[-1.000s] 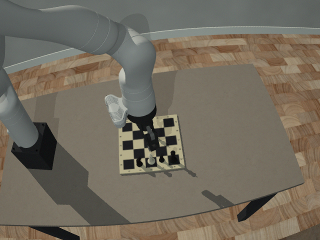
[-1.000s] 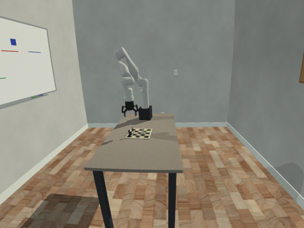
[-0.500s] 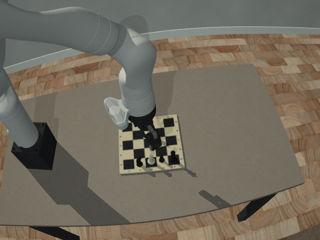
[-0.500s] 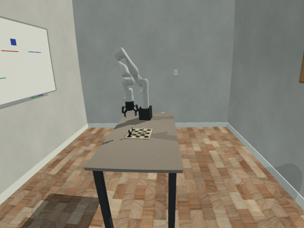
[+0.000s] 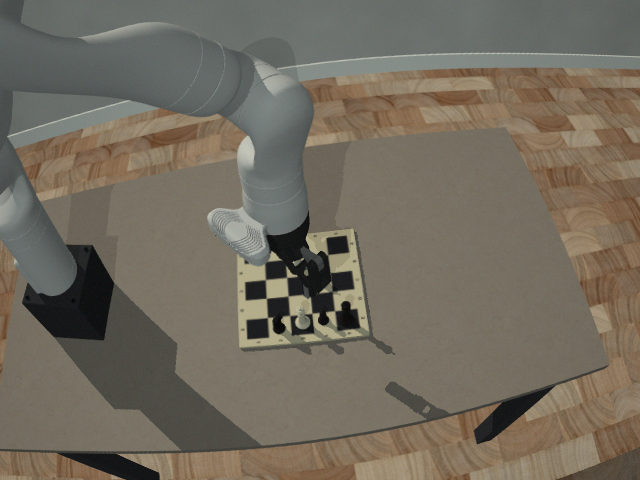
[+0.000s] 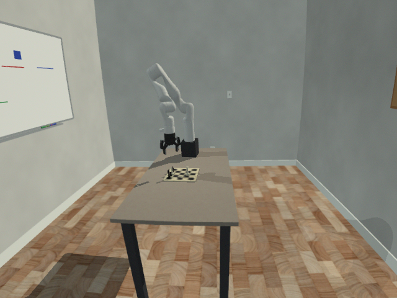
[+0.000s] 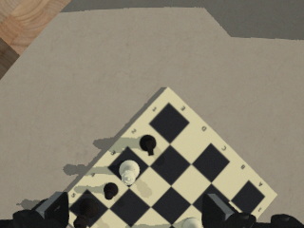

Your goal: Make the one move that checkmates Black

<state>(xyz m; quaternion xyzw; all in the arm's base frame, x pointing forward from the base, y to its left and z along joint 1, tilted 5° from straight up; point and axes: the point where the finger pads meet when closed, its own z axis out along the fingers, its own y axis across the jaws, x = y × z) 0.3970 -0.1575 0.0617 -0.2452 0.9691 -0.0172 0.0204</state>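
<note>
The white pawn is 13 cm below my hand and 1 cm ahead of it. The rest, counted from my hand: black pawn 15 cm below, 4 cm ahead, 1 cm to the right; then tall black piece 13 cm below, 8 cm ahead, 3 cm to the right; then white queen-like piece 13 cm below, 11 cm to the left, 4 cm ahead.
</note>
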